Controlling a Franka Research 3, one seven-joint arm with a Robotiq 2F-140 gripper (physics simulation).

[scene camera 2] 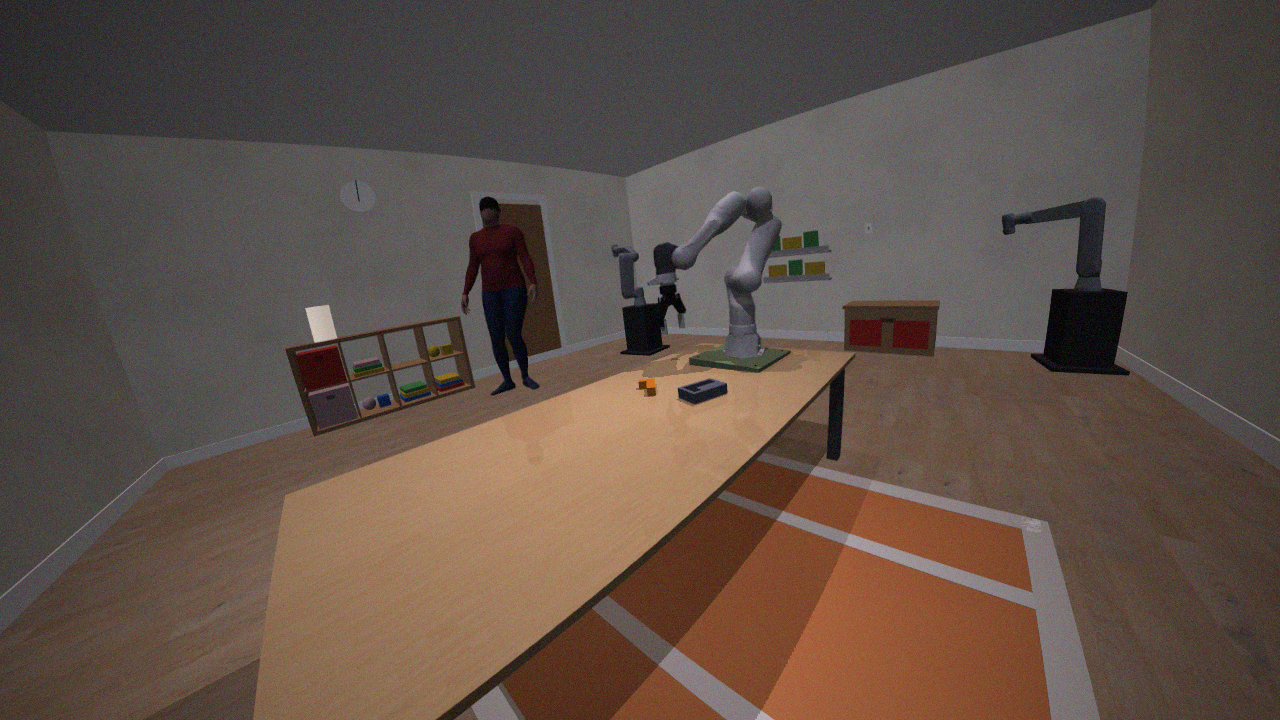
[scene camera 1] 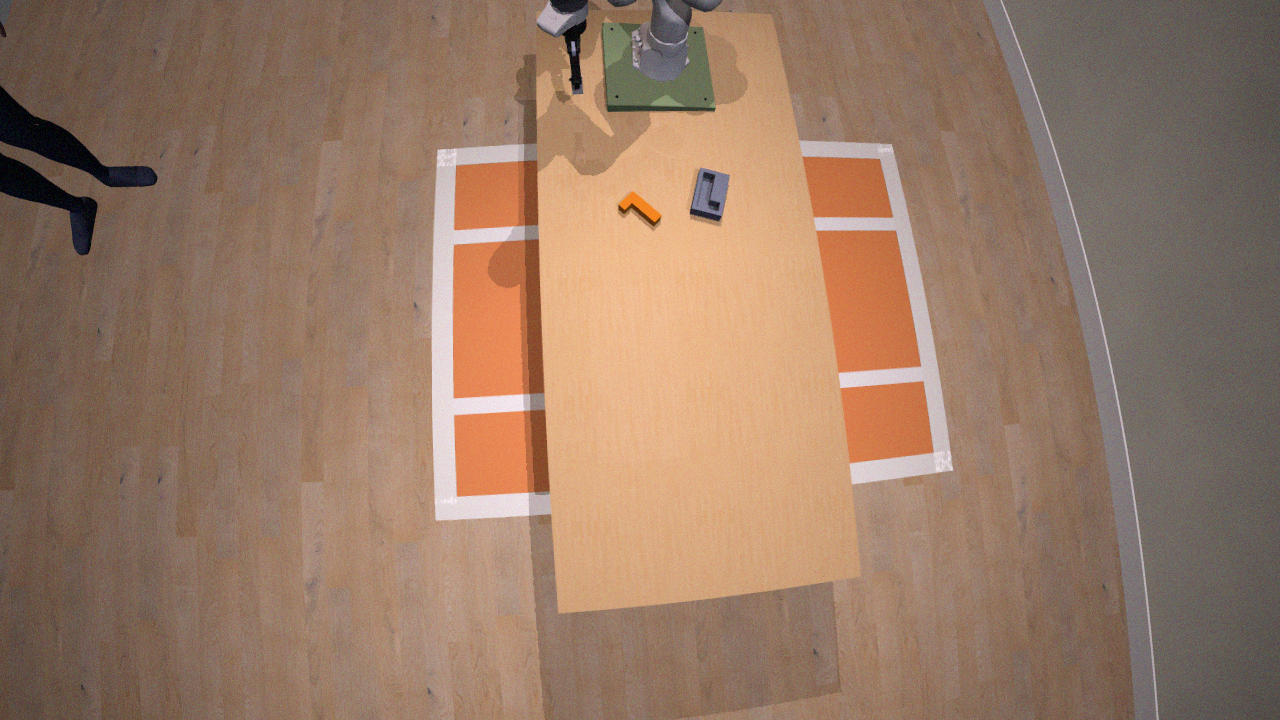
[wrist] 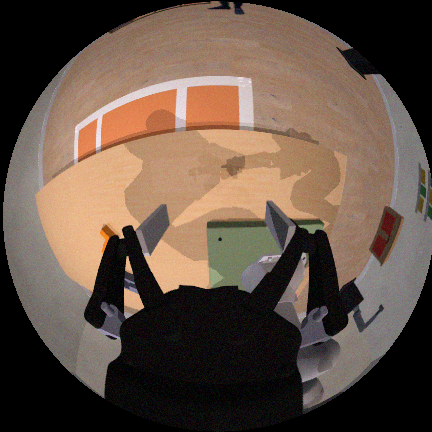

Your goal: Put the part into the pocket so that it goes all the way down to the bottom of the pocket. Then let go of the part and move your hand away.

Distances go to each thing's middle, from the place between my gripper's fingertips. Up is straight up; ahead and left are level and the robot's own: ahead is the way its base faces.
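Labels:
The grey-blue pocket block (scene camera 1: 709, 196) sits 130 mm lower than my hand. Measured from that same hand, the block is also 380 mm ahead and 320 mm to the left.

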